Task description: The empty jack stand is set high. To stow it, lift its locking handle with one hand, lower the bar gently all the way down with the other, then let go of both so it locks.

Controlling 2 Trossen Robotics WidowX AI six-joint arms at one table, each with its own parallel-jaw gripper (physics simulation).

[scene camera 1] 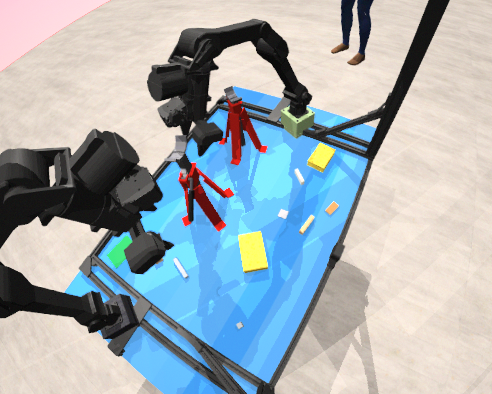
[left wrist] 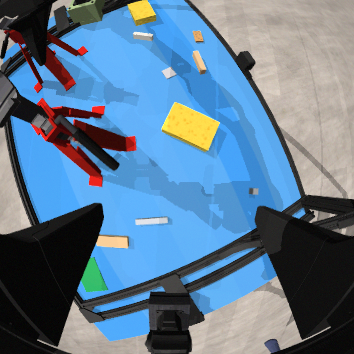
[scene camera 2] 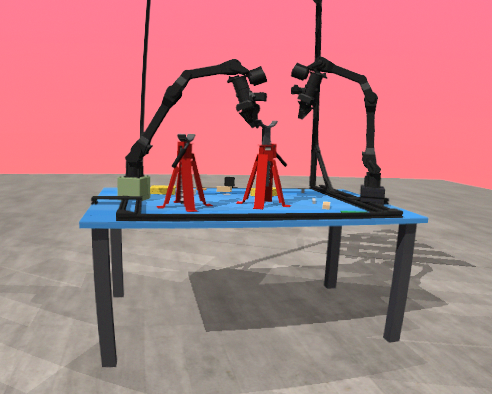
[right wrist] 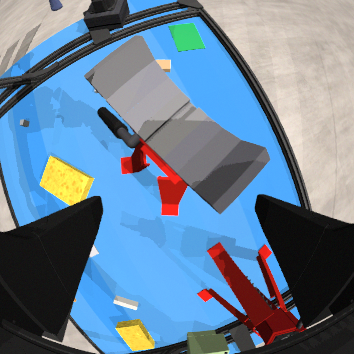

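Note:
The high-set jack stand (scene camera 1: pixel 205 205) (scene camera 2: pixel 261 175) (left wrist: pixel 102 135) (right wrist: pixel 170 192) is red, with a grey bar (scene camera 1: pixel 184 162) (scene camera 2: pixel 266 136) (left wrist: pixel 26 110) standing far out of its top. A grey curved saddle (scene camera 1: pixel 178 147) (scene camera 2: pixel 270 125) (right wrist: pixel 175 132) caps the bar. Its black locking handle (scene camera 1: pixel 191 202) (scene camera 2: pixel 281 160) (left wrist: pixel 90 143) (right wrist: pixel 112 122) slants downward. My left gripper (scene camera 1: pixel 161 246) (scene camera 2: pixel 302 114) (left wrist: pixel 181 213) is open and empty, high and away from the handle. My right gripper (scene camera 1: pixel 193 139) (scene camera 2: pixel 256 122) (right wrist: pixel 180 203) is open and empty, close beside and slightly above the saddle; contact is unclear.
A second red stand (scene camera 1: pixel 236 132) (scene camera 2: pixel 187 175) (left wrist: pixel 60 67) (right wrist: pixel 245 295), set low, stands near the right arm's base. Yellow sponges (scene camera 1: pixel 253 251) (scene camera 1: pixel 321 157), small blocks and a green sheet (scene camera 1: pixel 120 251) (right wrist: pixel 187 37) lie on the blue table. Black rails edge the table.

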